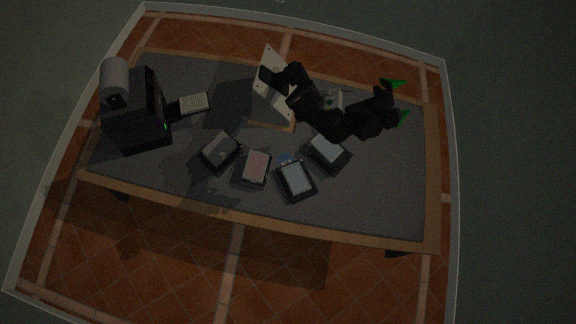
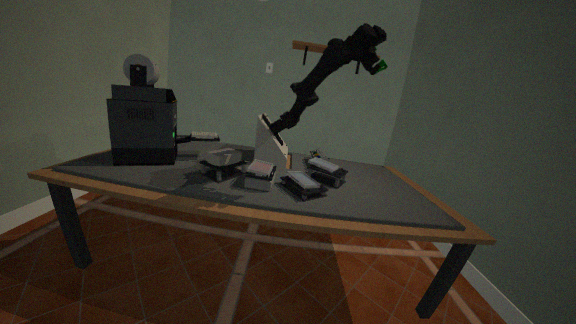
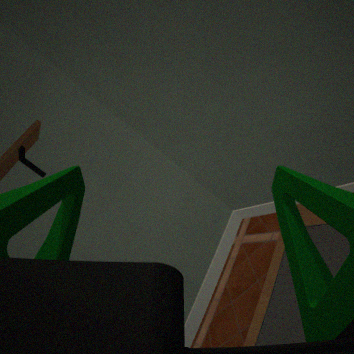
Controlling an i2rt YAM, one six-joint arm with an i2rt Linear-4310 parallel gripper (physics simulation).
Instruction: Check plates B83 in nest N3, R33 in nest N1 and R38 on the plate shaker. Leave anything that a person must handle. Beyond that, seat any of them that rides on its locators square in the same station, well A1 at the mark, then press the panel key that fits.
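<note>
My gripper [image 1: 407, 96] [image 2: 382, 65] [image 3: 178, 176] is open and empty, high above the table's right end, apart from every plate. A pink-red plate [image 1: 257, 166] [image 2: 261, 168] sits on a holder at the middle front. A pale plate [image 1: 296, 177] [image 2: 303, 180] lies on a dark station right of it, and another pale plate [image 1: 327, 148] [image 2: 324, 165] on a dark station behind. A grey covered station [image 1: 220, 150] [image 2: 222, 157] stands left. A small pale panel [image 1: 332, 95] with a green spot shows behind the arm. Labels, A1 marks and exact seating are too small to read.
A dark instrument [image 1: 135, 132] [image 2: 142, 130] with a green light stands at the left, holding a white well plate [image 1: 194, 103] [image 2: 205, 135] out on its arm. The arm's slanted white mount [image 1: 270, 57] [image 2: 265, 142] stands at the back. A blue disc [image 1: 285, 158] lies between stations.
</note>
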